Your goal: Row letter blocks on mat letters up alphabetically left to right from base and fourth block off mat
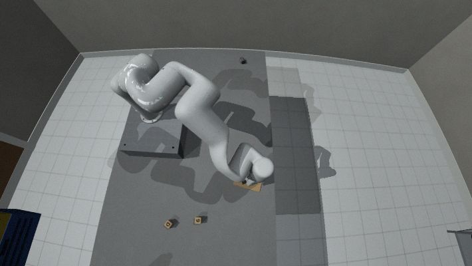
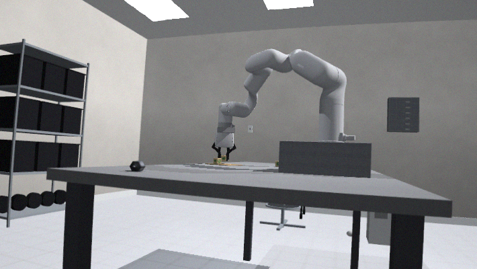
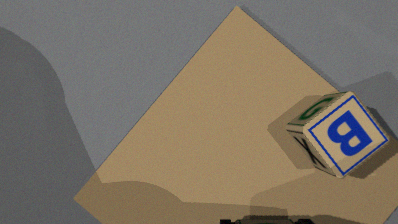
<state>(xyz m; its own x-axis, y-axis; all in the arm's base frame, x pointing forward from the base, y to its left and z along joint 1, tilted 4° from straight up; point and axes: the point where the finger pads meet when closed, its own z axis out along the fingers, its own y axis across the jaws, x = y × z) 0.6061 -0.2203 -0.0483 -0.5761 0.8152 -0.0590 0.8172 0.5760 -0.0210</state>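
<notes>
Now: the tan mat 2 cm behind my hand, 2 cm to the left of it and 4 cm below it. From my hand the other things lie so: black faceted object 21 cm behind, 84 cm to the left, 3 cm below.
</notes>
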